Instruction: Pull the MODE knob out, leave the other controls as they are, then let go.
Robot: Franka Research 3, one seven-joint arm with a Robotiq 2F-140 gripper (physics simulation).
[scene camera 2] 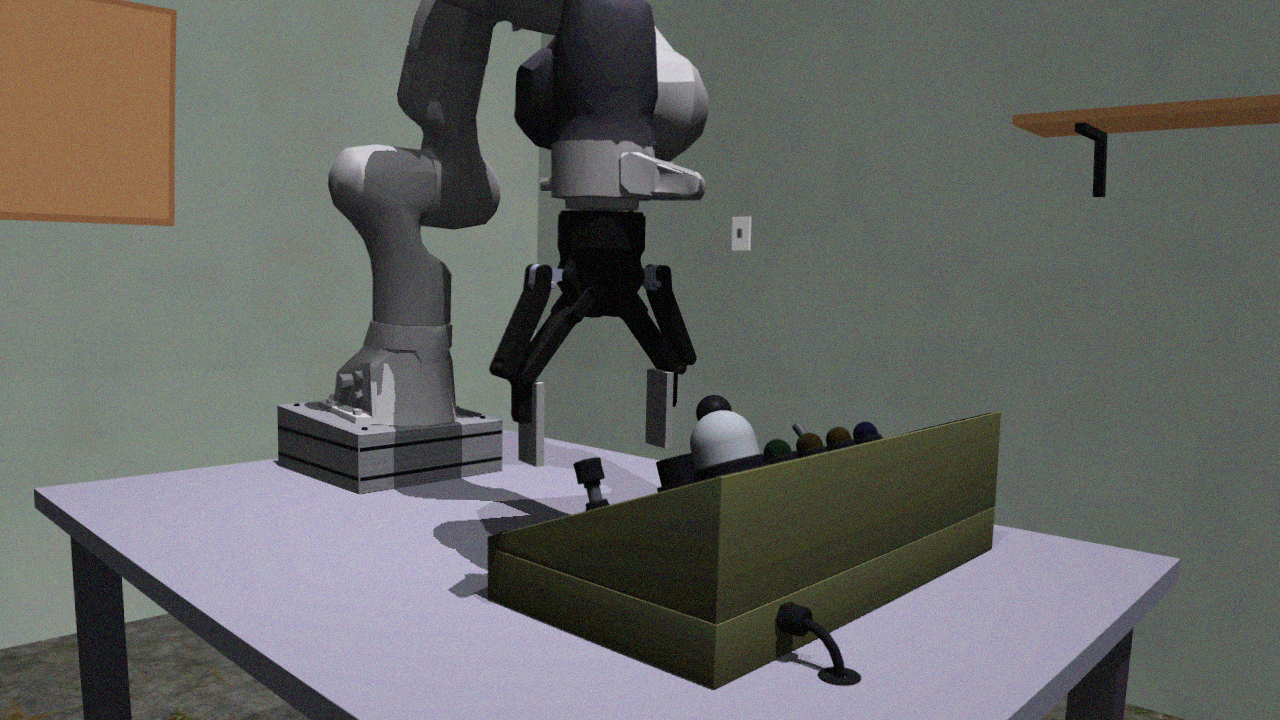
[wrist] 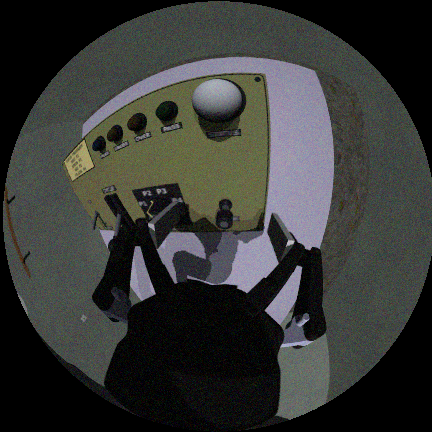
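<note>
The knob that I take for MODE [scene camera 2: 590, 471] [wrist: 224, 214] is a small black knob on a short stem, near the console's front edge; its label is too small to read. The olive console [scene camera 2: 841, 519] [wrist: 215, 165] stands on the table with a sloped face. My gripper [scene camera 2: 597, 447] [wrist: 223, 216] is open and empty, pointing down. In the scene view its fingertips show slightly above and to either side of the knob; in the wrist view the knob appears between them, slightly ahead. Contact does not show.
A large white dome [scene camera 2: 725, 440] [wrist: 217, 100] and several coloured buttons line the console's back. The P1–P4 selector plate [wrist: 159, 192] is partly behind the left finger in the wrist view. A black-ball lever [scene camera 2: 714, 408] stands farther along. A cable [scene camera 2: 827, 637] leaves the console's rear.
</note>
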